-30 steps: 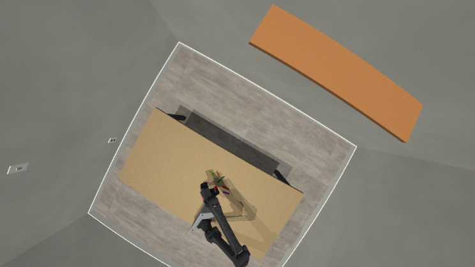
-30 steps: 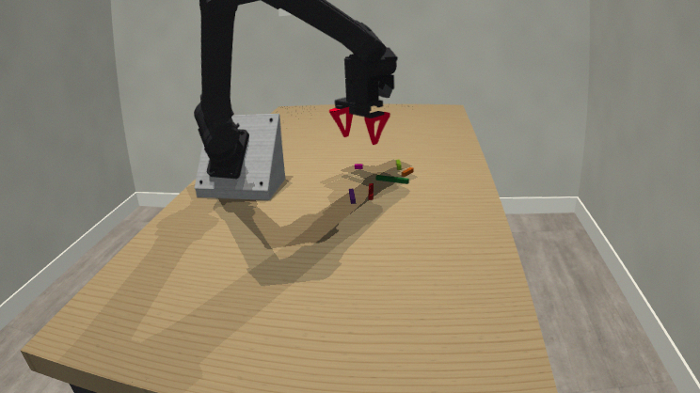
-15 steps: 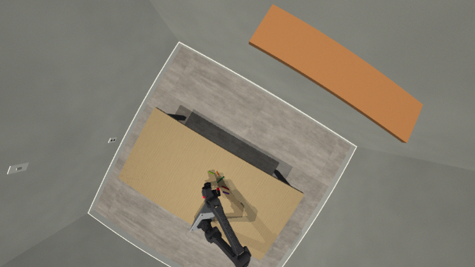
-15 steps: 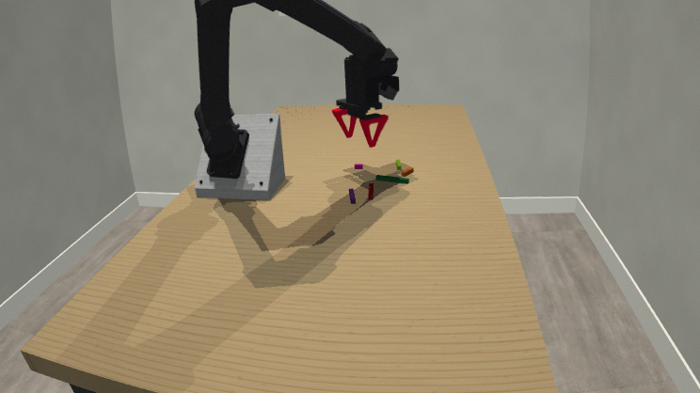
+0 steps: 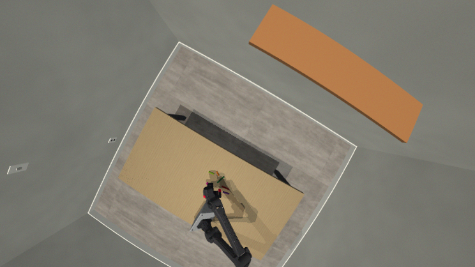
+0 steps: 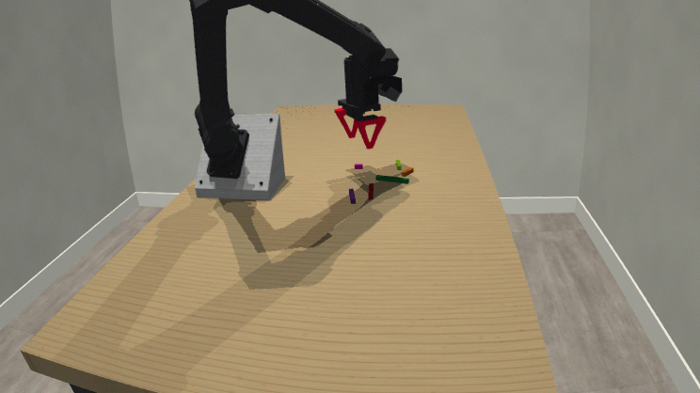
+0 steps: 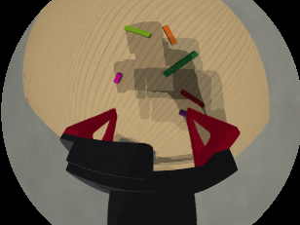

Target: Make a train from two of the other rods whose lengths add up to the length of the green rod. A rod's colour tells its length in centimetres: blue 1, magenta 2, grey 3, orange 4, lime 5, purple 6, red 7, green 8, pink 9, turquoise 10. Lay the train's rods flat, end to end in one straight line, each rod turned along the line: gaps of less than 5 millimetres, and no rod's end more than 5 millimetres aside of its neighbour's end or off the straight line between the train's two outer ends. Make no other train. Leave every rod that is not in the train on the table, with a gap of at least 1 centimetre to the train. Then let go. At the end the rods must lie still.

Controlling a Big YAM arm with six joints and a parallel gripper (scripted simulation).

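Right now the purple rod is 120 mm to the right of my hand and 90 mm below it. Round my hand: red rod 90 mm to the right, 90 mm below, 40 mm ahead; magenta rod 90 mm below, 70 mm to the left, 20 mm behind; green rod 90 mm below, 70 mm ahead, 10 mm to the right.
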